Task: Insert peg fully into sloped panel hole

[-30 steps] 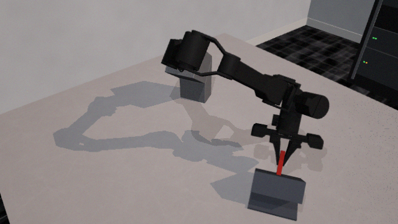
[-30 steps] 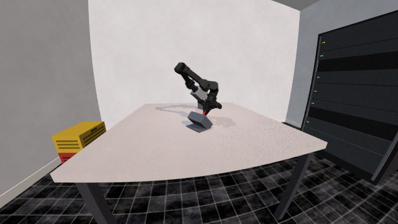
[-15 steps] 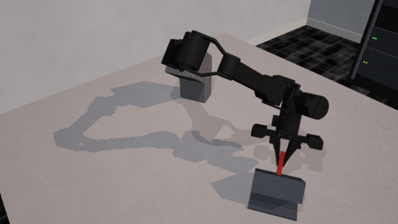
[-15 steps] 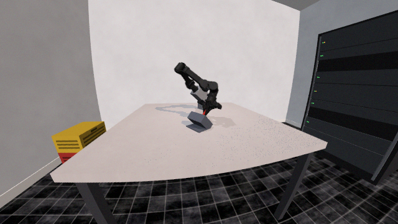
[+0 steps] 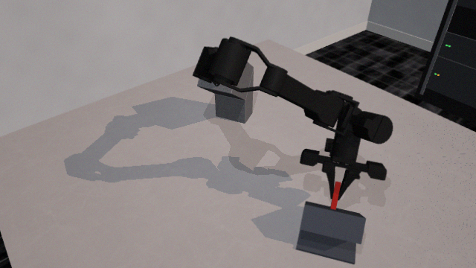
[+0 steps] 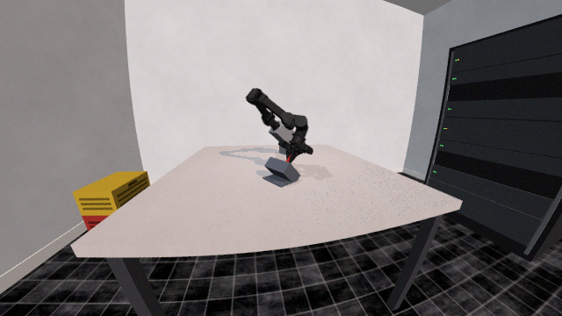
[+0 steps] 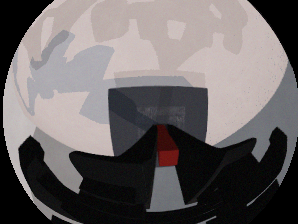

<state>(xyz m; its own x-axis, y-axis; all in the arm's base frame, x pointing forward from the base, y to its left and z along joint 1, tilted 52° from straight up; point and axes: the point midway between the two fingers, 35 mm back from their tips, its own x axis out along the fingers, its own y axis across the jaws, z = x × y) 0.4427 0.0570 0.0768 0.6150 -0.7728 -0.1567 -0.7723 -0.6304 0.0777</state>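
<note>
The red peg lies 10 mm ahead of my hand, 20 mm to the right of it and 20 mm below it.
</note>
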